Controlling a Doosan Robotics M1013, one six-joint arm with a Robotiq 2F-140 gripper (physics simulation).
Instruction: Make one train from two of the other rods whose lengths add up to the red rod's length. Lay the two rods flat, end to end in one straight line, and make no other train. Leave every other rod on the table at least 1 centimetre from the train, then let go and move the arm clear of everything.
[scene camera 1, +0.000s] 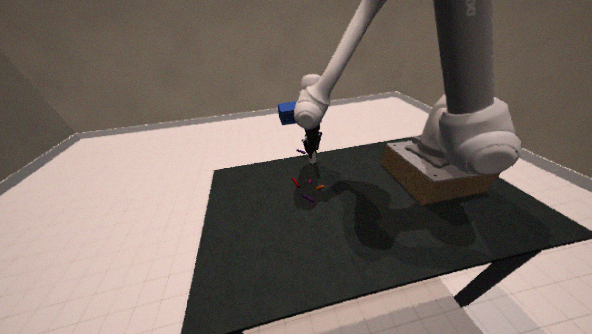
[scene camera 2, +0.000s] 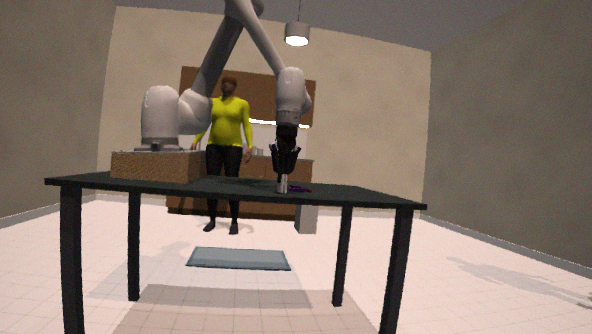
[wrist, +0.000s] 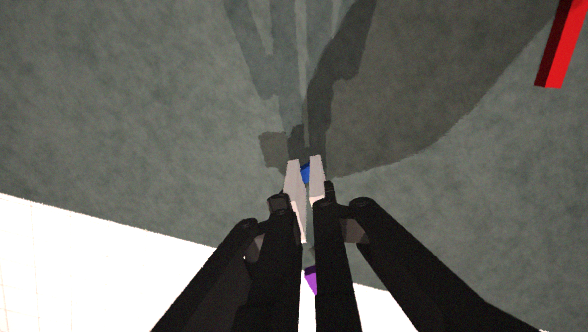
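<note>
My gripper (scene camera 2: 281, 192) visible. Same gripper (wrist: 307, 174) in wrist view.
</note>
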